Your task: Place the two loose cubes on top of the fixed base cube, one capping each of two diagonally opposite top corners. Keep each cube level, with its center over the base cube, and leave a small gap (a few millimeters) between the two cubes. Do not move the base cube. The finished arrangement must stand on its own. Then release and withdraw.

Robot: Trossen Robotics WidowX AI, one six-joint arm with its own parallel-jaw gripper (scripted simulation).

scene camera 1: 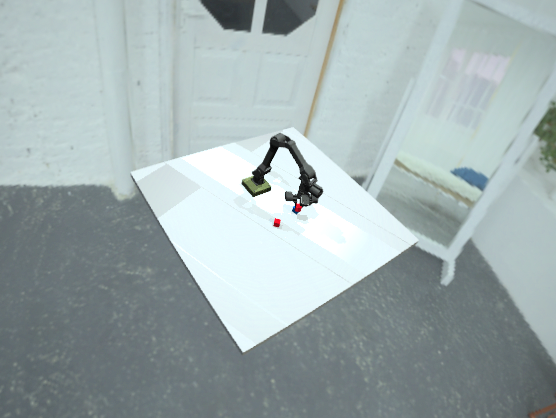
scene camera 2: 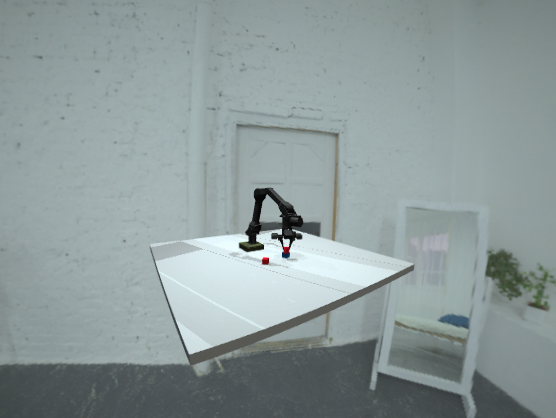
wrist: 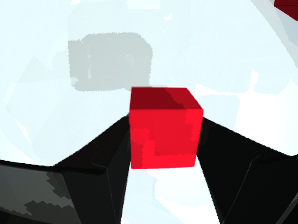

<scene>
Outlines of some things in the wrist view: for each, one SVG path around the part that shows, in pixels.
My gripper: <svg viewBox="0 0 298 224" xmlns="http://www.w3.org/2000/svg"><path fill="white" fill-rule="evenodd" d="M129 117L122 117L117 123L109 125L108 128L104 129L104 132L94 137L93 141L85 144L84 147L78 149L73 155L60 160L60 163L53 165L53 167L51 165L24 164L0 159L0 224L121 224L126 186L128 186L130 160L132 160ZM202 117L197 161L200 163L202 175L204 175L205 183L208 185L210 197L212 197L220 224L298 224L298 155L285 155L285 153L281 153L277 149L265 147L265 145L259 144L255 140L250 140L249 137L239 135L233 129L227 129L223 125L216 123L216 121L208 119L208 117Z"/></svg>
A red cube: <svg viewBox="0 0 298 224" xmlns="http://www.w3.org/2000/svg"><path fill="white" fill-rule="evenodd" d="M132 87L129 108L130 141L132 141L130 169L194 167L197 160L198 140L200 140L204 109L197 103L193 93L189 91L188 87Z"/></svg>
</scene>
